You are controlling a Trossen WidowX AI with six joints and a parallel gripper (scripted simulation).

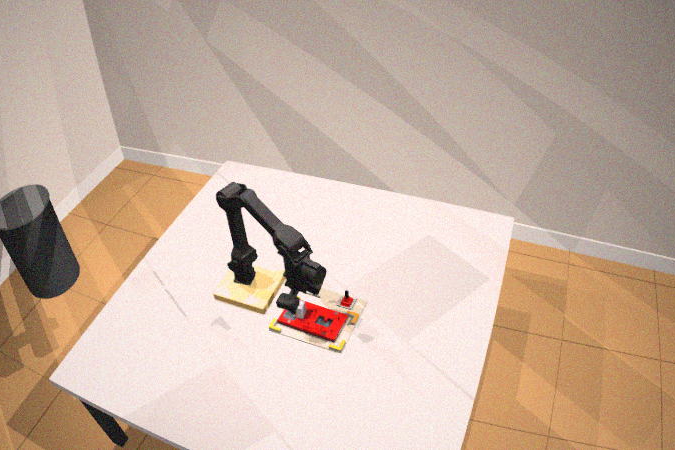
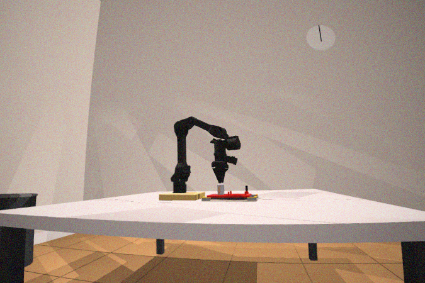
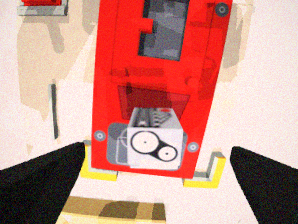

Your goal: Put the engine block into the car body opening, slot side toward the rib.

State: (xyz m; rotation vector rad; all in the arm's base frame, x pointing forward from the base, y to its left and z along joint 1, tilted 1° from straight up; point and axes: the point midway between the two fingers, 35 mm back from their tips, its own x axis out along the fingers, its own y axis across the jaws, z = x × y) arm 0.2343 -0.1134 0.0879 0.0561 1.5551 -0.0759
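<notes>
My gripper tip is now 30 mm above the grey engine block, 10 mm to the right of it and 10 mm past it. From my gripper tip the other things lie so: black peg: 130 mm ahead, 100 mm to the left, 50 mm below.
</notes>
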